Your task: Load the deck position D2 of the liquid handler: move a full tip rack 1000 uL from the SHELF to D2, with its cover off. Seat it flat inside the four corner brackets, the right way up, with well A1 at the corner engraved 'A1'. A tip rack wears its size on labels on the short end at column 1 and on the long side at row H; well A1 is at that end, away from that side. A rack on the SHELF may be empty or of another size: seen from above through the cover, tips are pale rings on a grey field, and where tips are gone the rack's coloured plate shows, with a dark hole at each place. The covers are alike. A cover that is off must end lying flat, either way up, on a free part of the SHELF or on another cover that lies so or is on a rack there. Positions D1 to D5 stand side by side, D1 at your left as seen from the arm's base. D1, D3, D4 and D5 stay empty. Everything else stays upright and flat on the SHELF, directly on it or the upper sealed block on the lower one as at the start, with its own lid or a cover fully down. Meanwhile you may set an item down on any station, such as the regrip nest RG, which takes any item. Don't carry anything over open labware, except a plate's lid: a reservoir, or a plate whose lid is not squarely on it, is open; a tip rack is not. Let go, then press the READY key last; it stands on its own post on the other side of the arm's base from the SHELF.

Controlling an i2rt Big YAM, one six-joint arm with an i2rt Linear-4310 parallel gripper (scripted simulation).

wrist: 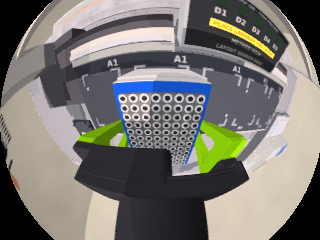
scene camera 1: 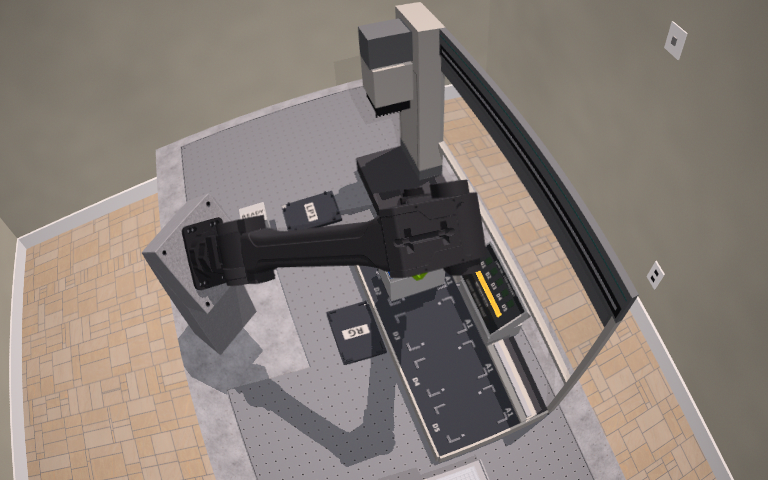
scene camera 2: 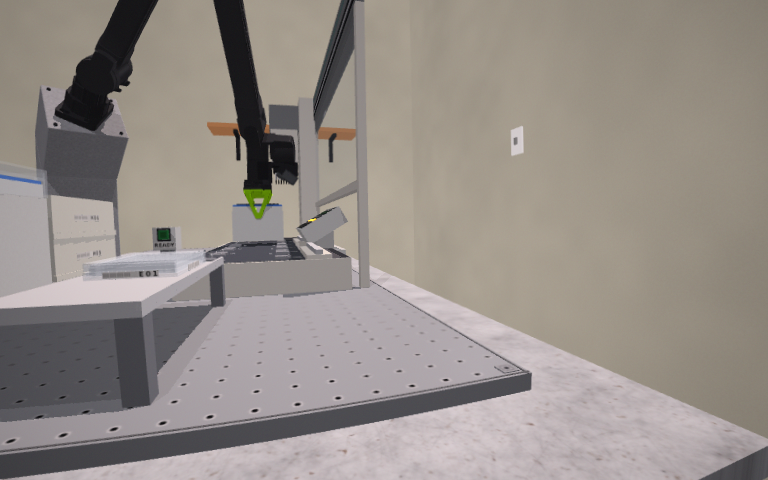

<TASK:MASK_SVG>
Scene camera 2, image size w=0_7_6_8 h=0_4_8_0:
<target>my gripper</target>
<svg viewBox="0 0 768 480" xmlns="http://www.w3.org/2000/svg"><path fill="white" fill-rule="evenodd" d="M252 160L247 161L247 180L244 180L243 192L255 218L261 219L265 207L272 197L272 184L270 180L258 180L257 162L268 161ZM254 198L264 198L259 213L257 213L253 202L255 203Z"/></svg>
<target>flat cover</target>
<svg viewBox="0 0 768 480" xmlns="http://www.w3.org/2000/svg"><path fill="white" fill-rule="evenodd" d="M206 254L205 250L132 253L83 263L82 268L83 272L178 268L205 257Z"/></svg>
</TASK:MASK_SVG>
